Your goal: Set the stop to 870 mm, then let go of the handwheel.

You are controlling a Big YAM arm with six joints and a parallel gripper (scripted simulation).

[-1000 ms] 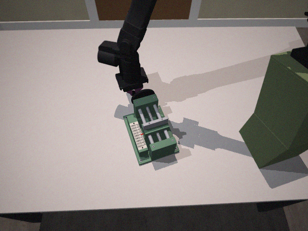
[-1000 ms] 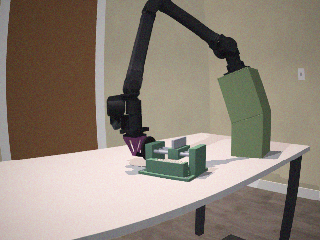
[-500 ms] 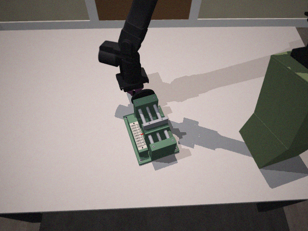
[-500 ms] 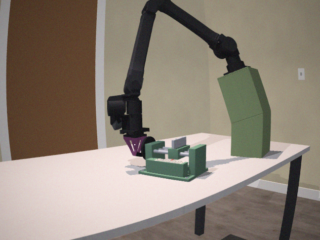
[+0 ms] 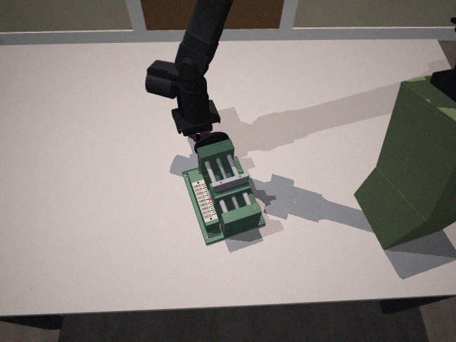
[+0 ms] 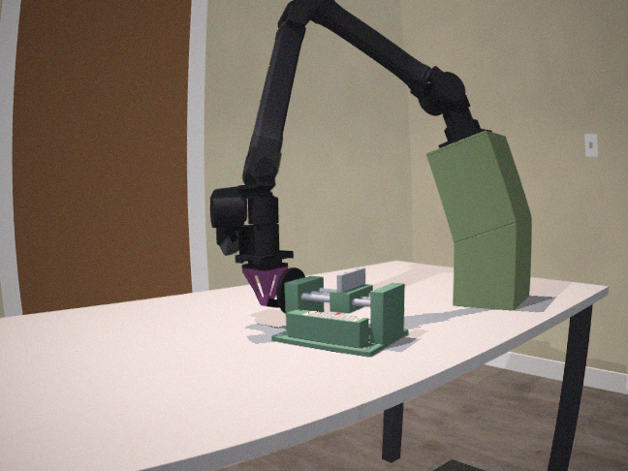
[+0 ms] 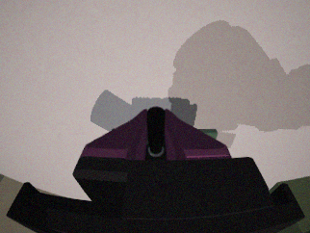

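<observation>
Now: the black handwheel handle 10 mm to the left of my hand. From my hand the other things lie so: grey stop carriage 30 mm behind, 170 mm to the left, 30 mm above; then black handwheel 10 mm behind, 30 mm to the left.
</observation>
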